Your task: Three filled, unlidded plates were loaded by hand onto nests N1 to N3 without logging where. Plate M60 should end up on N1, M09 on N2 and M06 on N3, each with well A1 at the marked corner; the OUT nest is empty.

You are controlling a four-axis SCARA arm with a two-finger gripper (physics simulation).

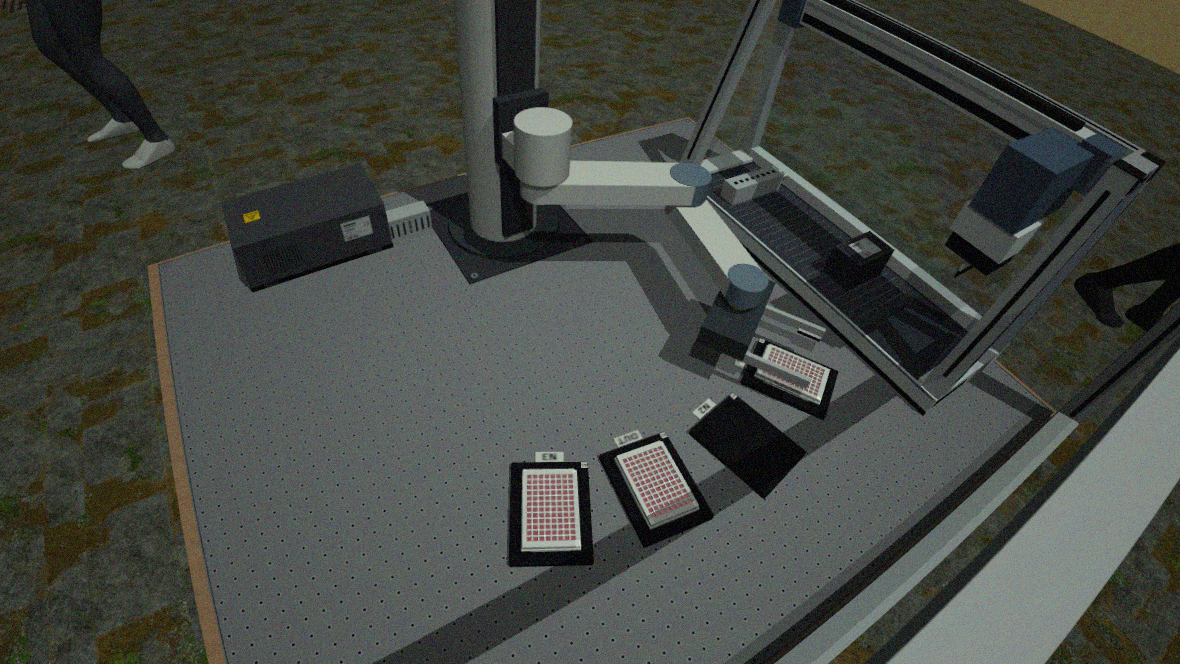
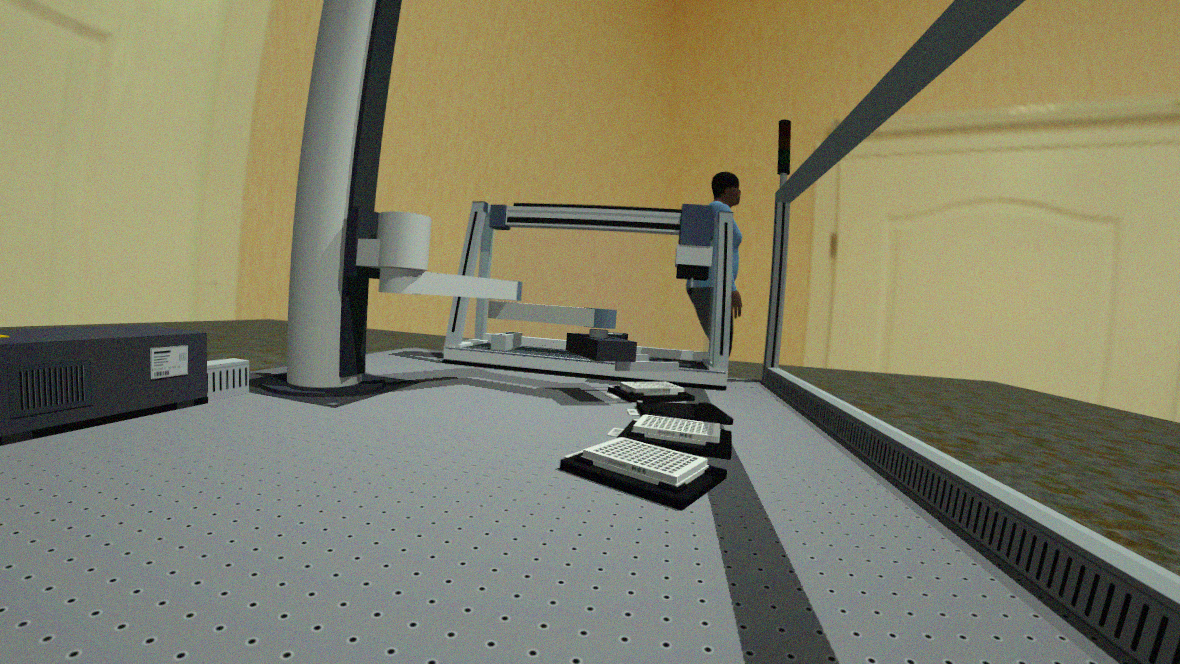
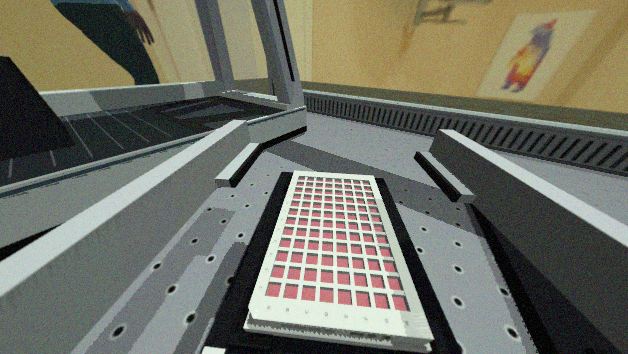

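Pixels of known places: gripper, fingertip midpoint: (image 1: 816, 357) (image 2: 662, 362) (image 3: 338, 139); arm's base, link origin: (image 1: 503, 227) (image 2: 324, 390).
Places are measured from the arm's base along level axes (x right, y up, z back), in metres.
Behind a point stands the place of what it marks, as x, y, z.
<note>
My gripper (image 1: 815, 358) {-0.287, 0.091, -0.673} (image 2: 689, 361) (image 3: 338, 139) {-0.287, 0.091, -0.673} is open and empty, its fingers apart above and on either side of a filled plate (image 1: 815, 373) {-0.309, 0.037, -0.678} (image 2: 651, 388) {-0.227, 0.039, -0.655} (image 3: 327, 232) {-0.272, 0.036, -0.642}. That plate sits on the black nest (image 1: 827, 402) {-0.291, 0.025, -0.733} (image 3: 421, 280) {-0.211, 0.025, -0.655} beyond N2, whose sign is hidden; the plate's print is unreadable. The N2 nest (image 1: 746, 445) {-0.095, 0.025, -0.724} (image 2: 684, 410) {-0.096, 0.025, -0.722} is bare. A second filled plate (image 1: 657, 483) {0.083, 0.038, -0.708} (image 2: 676, 426) {0.091, 0.038, -0.701} sits on the OUT nest (image 1: 630, 503) {0.134, 0.025, -0.711}. A third (image 1: 551, 509) {0.246, 0.035, -0.664} (image 2: 643, 460) {0.268, 0.039, -0.658} sits on the N3 nest (image 1: 515, 528) {0.304, 0.025, -0.660}. Their prints are too small to read surely.
A framed gantry machine (image 1: 833, 363) (image 2: 577, 365) stands right beside the nest under my gripper. The arm's column (image 1: 478, 123) {0.063, 0.299, -0.040} (image 2: 321, 206) {0.069, 0.363, -0.030} rises at the back. A dark box (image 1: 309, 227) {0.403, 0.124, 0.035} (image 2: 99, 379) {0.416, 0.074, 0.035} stands at the left. A slotted rail (image 2: 948, 479) {0.293, 0.050, -1.004} (image 3: 370, 111) {-0.372, 0.037, -1.004} runs along the table's edge.
</note>
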